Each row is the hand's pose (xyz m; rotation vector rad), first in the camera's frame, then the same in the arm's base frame.
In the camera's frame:
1: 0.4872 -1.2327 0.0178 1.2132 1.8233 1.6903
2: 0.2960 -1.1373 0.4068 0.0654 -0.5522 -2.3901
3: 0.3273 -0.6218 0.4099 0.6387 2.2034 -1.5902
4: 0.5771 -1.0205 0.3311 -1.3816 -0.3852 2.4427
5: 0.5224 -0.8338 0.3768 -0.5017 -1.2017 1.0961
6: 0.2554 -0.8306 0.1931 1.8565 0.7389 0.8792
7: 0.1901 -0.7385 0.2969 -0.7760 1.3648 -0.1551
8: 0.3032 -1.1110 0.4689 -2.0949 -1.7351 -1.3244
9: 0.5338 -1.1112 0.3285 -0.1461 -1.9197 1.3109
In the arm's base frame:
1: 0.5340 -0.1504 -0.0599 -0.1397 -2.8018 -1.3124
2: 0.2764 -0.0751 0.2935 0.0169 -0.8642 -1.2824
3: -0.1121 0.1895 0.0796 -0.5429 1.5686 -1.4963
4: 0.3633 0.1586 0.1032 0.9394 0.2958 -2.1675
5: 0.1758 0.2244 0.0828 -0.2676 -1.0993 2.2570
6: 0.0491 -0.0605 -0.0057 1.0148 1.7619 1.0518
7: -0.0805 -0.0203 0.0657 -1.8023 0.8806 0.2751
8: 0.2487 -0.0292 0.3351 -1.0660 -2.7074 -0.5498
9: 0.4098 0.0824 0.1495 0.6135 -1.5666 2.3873

